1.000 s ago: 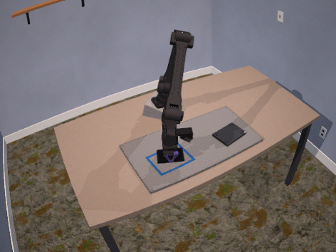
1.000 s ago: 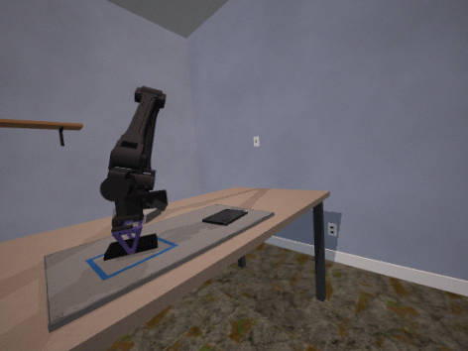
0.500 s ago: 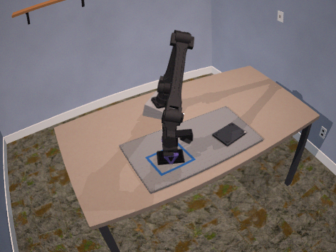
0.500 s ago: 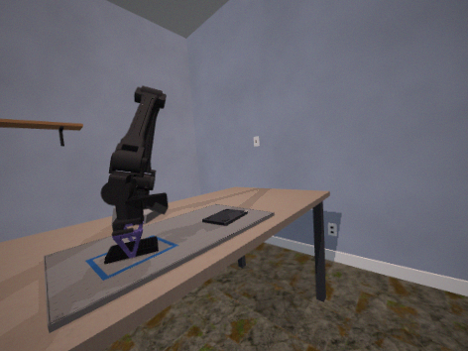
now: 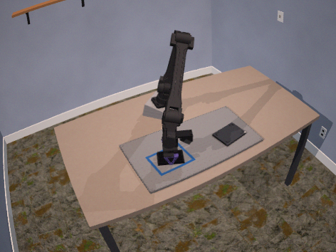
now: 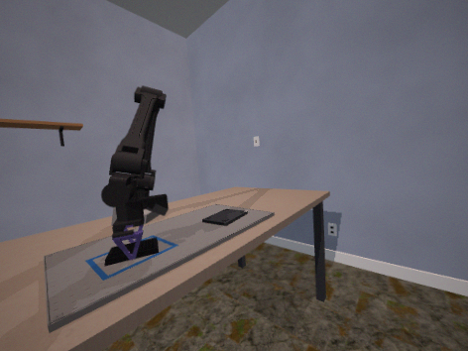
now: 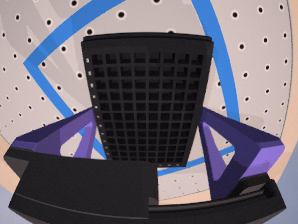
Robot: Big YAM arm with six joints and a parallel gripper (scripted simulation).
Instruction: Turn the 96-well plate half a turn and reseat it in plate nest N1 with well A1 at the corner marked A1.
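The black 96-well plate is right at my hand. Round my hand: plate nest N1: 360 mm to the left, 20 mm ahead; then A1 mark: 440 mm to the left, 60 mm ahead.
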